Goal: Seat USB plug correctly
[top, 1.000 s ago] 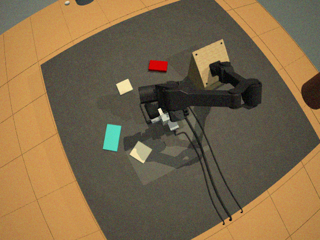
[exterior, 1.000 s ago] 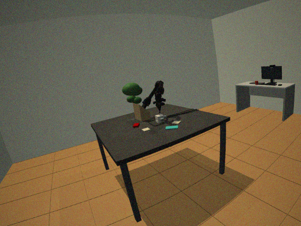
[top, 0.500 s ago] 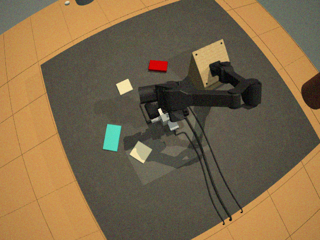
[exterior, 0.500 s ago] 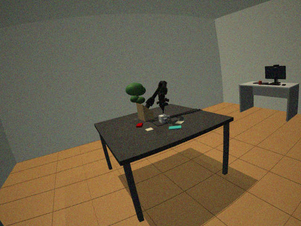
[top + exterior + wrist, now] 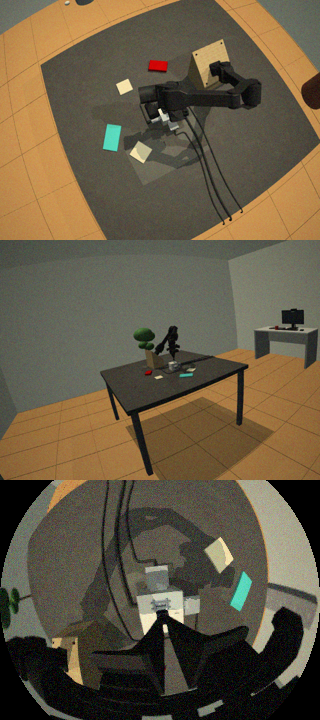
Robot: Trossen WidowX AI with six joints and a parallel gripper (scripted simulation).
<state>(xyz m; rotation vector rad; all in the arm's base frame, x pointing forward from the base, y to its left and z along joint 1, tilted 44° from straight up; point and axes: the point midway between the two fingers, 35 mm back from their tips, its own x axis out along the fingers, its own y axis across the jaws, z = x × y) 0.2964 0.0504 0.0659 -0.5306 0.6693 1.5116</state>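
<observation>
Right now my gripper tip is 2 cm above the dark USB plug. From my gripper tip the other things lie so: red block: 9 cm behind, 28 cm to the right, 12 cm below; then cream tile: 19 cm ahead, 8 cm to the left, 12 cm below; then teal block: 29 cm ahead, 4 cm to the right, 12 cm below.
</observation>
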